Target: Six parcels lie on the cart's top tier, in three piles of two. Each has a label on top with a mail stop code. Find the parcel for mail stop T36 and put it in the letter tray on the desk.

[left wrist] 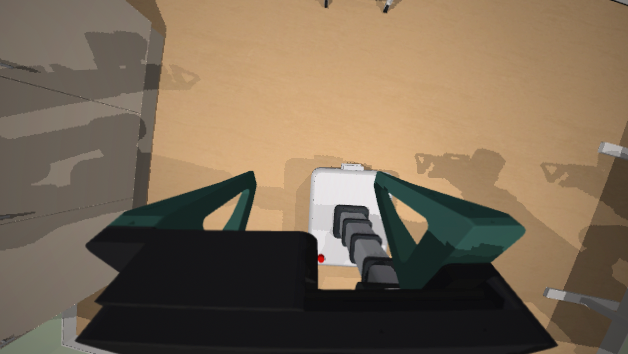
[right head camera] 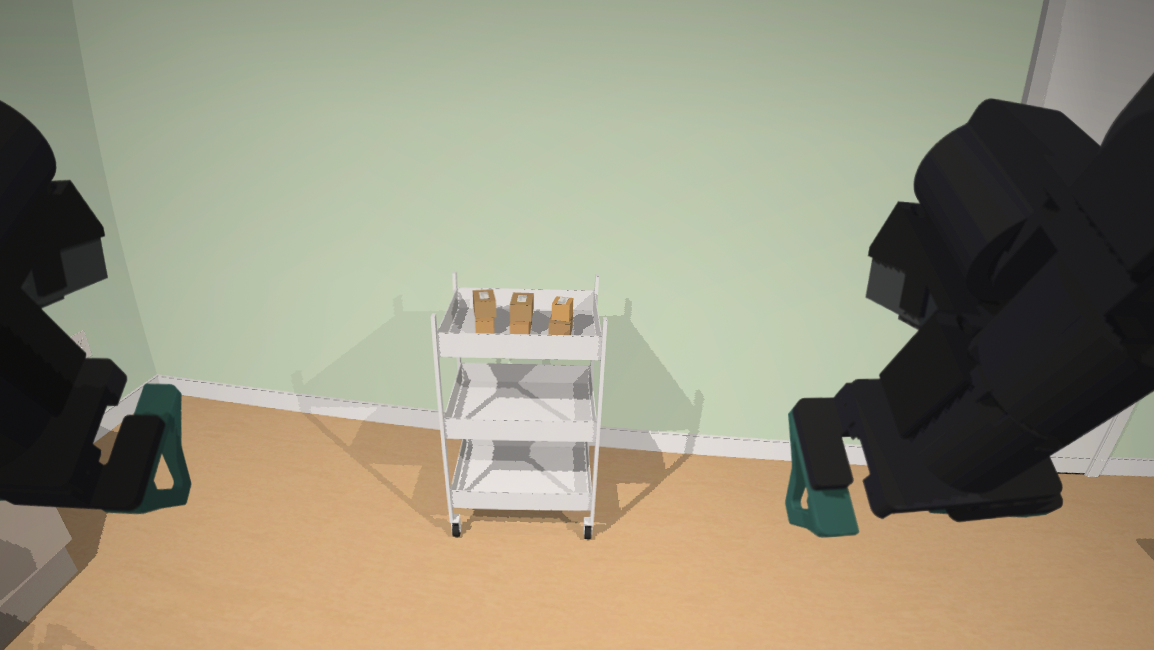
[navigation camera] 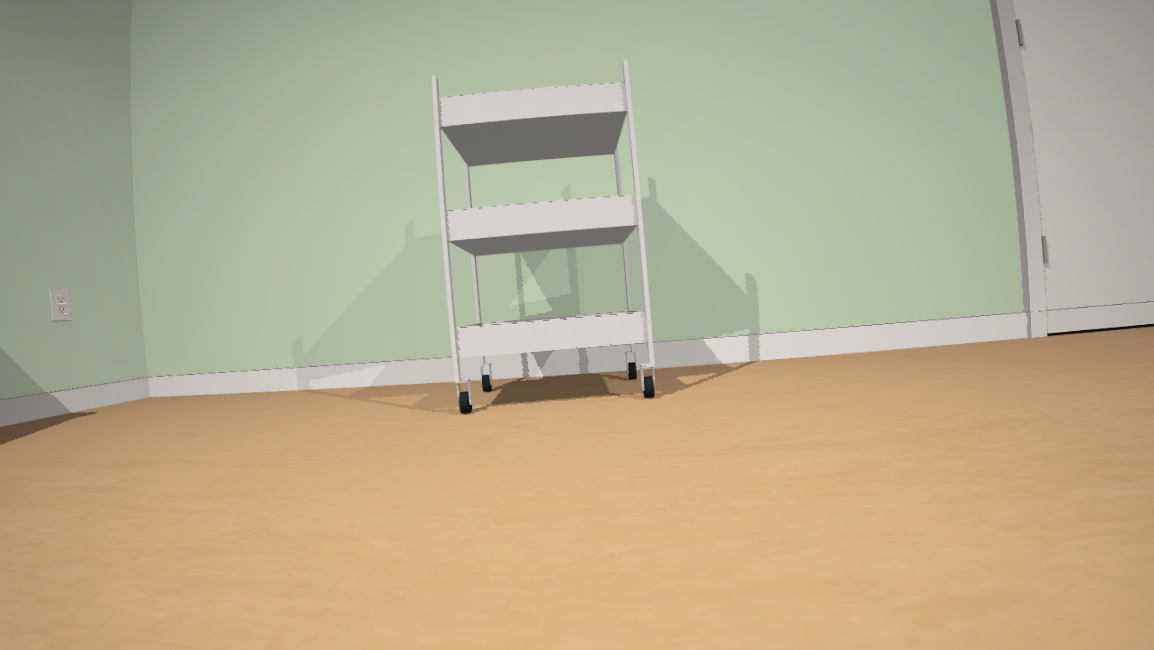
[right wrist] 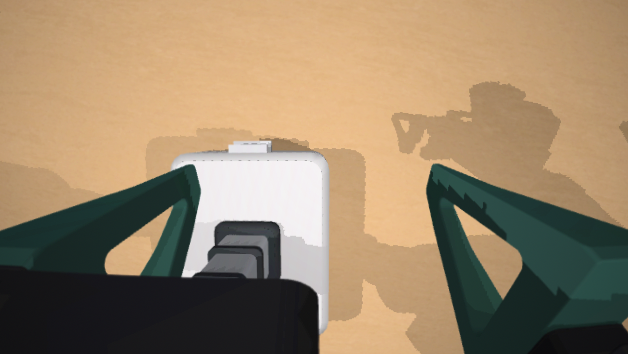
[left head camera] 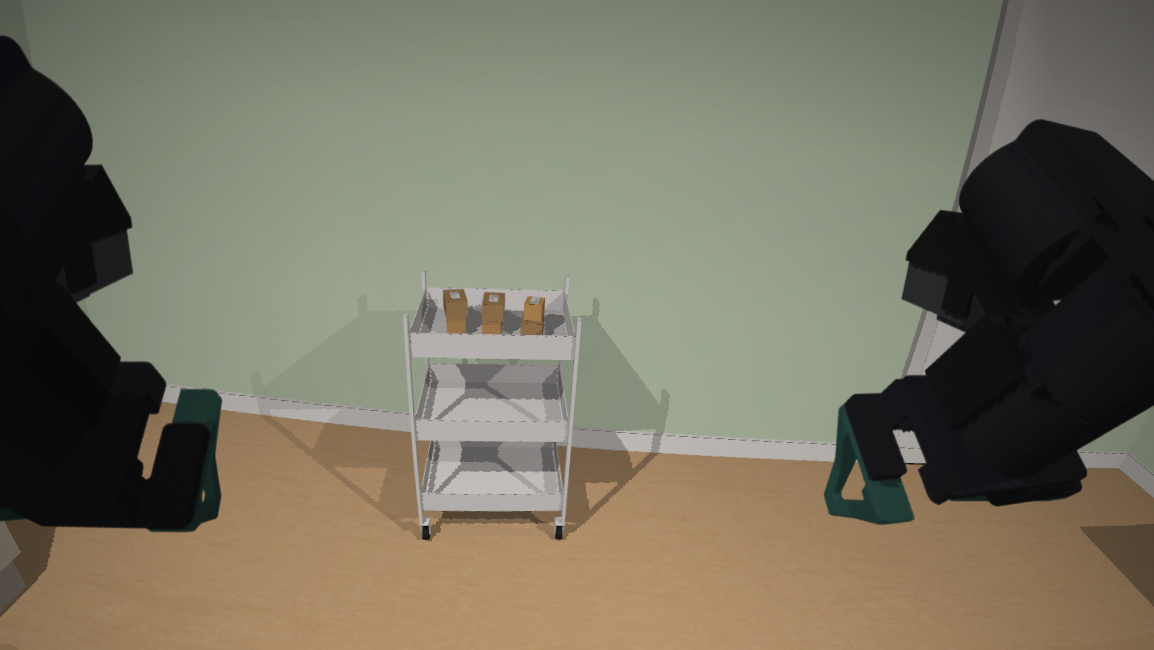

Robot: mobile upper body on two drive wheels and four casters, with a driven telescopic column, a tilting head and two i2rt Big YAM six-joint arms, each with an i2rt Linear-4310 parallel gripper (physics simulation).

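Places are measured from the left arm's base along level axes (x left, y back, z up), in metres.
Pixels of known places: left gripper, fingertip midpoint: (left wrist: 315, 177) (right head camera: 114, 491) (left head camera: 133, 505); right gripper, fingertip midpoint: (right head camera: 861, 507) (right wrist: 313, 177) (left head camera: 891, 497).
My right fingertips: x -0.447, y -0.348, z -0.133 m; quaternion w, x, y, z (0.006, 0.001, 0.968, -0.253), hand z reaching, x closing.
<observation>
Behind a point stands the place of what it marks.
The white three-tier cart (left head camera: 492, 347) @[x -0.207, y -1.457, z -0.583 m] (right head camera: 519, 346) @[x -0.208, y -1.457, z -0.580 m] (navigation camera: 534, 104) @[x -0.212, y -1.457, z -0.585 m] stands against the green wall. Its top tier bears three piles of two brown parcels: a left pile (left head camera: 455, 308) @[x -0.105, y -1.596, z -0.534 m] (right head camera: 484, 306) @[x -0.107, y -1.596, z -0.527 m], a middle pile (left head camera: 493, 309) @[x -0.210, y -1.574, z -0.526 m] (right head camera: 520, 309) @[x -0.208, y -1.574, z -0.526 m] and a right pile (left head camera: 532, 313) @[x -0.318, y -1.585, z -0.541 m] (right head camera: 561, 313) @[x -0.321, y -1.584, z -0.541 m]. White labels face up on the upper parcels; their codes are too small to read, and the lower labels are covered. My left gripper (left wrist: 315, 177) @[x 0.007, y -0.355, z -0.127 m] is open and empty. My right gripper (right wrist: 313, 177) @[x -0.447, y -0.348, z -0.133 m] is open and empty. Both hang well apart from the cart. The letter tray does not show.
My white wheeled base (left wrist: 340, 190) @[x -0.150, y -0.194, z -1.016 m] (right wrist: 260, 190) @[x -0.268, y -0.205, z -1.016 m] stands on the wood floor below the grippers. A grey-beige cabinet-like block (left wrist: 75, 150) @[x 1.267, y -0.357, z -0.814 m] is at the left of the left wrist view. A pale door (navigation camera: 1098, 161) @[x -2.084, y -1.682, z -0.701 m] is at the right, and an outlet (navigation camera: 61, 305) @[x 1.605, y -1.997, z -0.878 m] on the left wall.
</observation>
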